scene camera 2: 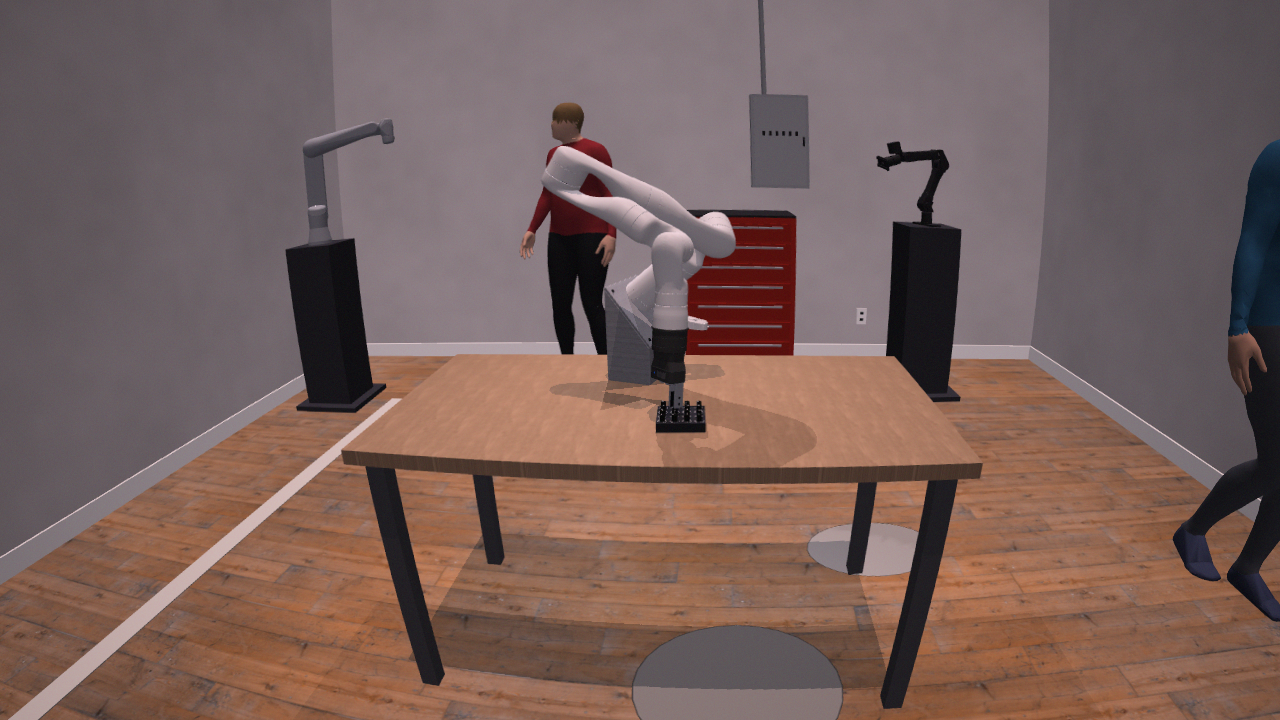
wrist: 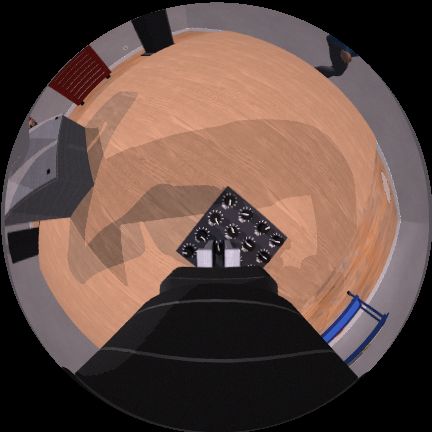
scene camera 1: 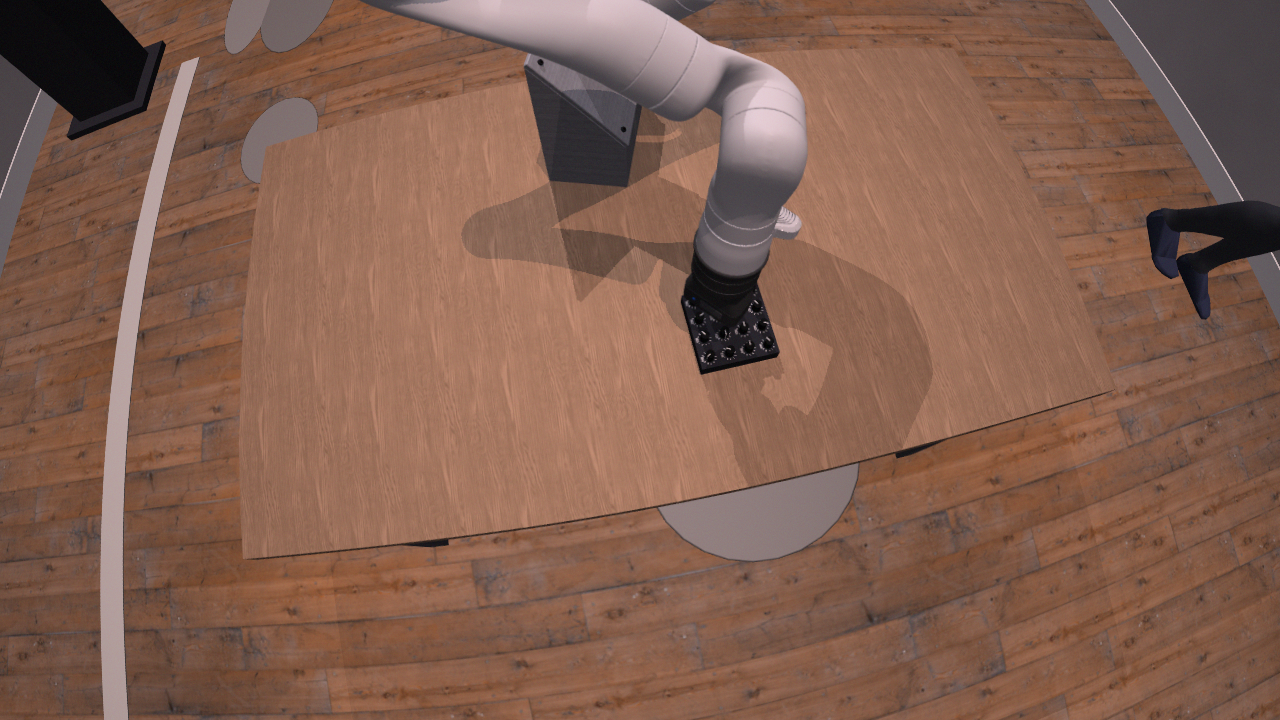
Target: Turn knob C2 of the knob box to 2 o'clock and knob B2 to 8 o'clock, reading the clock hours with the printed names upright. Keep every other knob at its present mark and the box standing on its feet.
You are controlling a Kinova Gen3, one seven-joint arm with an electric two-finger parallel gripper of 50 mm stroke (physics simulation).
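Frame: origin at the arm's base, x up, y back, z right, level; centimetres.
Seen in the pictures: gripper, fingertip midpoint: [scene camera 2: 675,406] [wrist: 218,248] [scene camera 1: 719,311]; arm's base, link origin: [scene camera 2: 638,297].
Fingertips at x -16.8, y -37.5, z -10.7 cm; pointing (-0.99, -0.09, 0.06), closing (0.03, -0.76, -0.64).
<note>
Offsets run from my fingertips to a thing's top centre. Level surfaces: height alone.
The black knob box {dx +0.4, dy -1.4, dz -1.3 cm} [scene camera 1: 741,362] [scene camera 2: 680,426] [wrist: 230,216] stands flat on the wooden table, with rows of black knobs carrying light pointers. My gripper [scene camera 2: 677,399] [wrist: 218,248] points down over the box and is shut on one knob {dx +0.3, dy -0.1, dz +0.1 cm} [wrist: 218,247]. This knob is in the second row from the robot's base and second from the left in scene camera 1's orientation. In the wrist view the box appears turned about 45 degrees to the fingers. The printed names are too small to read, and the held knob's mark is partly hidden. In scene camera 1 the wrist hides the fingertips.
Neighbouring knobs [wrist: 202,235] [wrist: 232,230] stand close around the fingers. The grey wedge base [scene camera 1: 586,134] [wrist: 72,170] of the arm stands on the table {dx -3.6 cm} [scene camera 1: 402,358] [scene camera 2: 501,429] behind the box. A red drawer cabinet [scene camera 2: 742,286] [wrist: 80,75] stands beyond the table.
</note>
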